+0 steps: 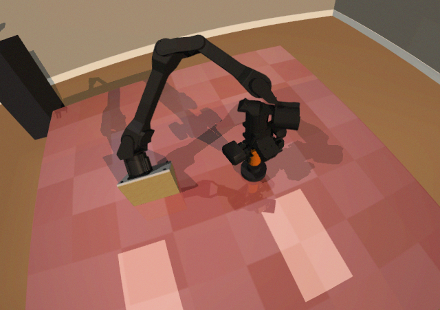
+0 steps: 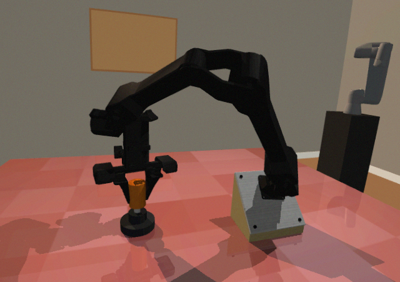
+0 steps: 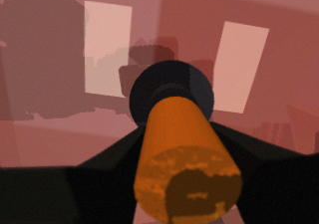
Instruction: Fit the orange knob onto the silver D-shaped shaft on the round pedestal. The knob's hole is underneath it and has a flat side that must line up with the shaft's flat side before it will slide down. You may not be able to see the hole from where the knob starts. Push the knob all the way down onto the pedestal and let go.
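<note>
The orange knob is 30 mm above my gripper tip. The rest, counted from my gripper tip: pedestal 40 mm below.
</note>
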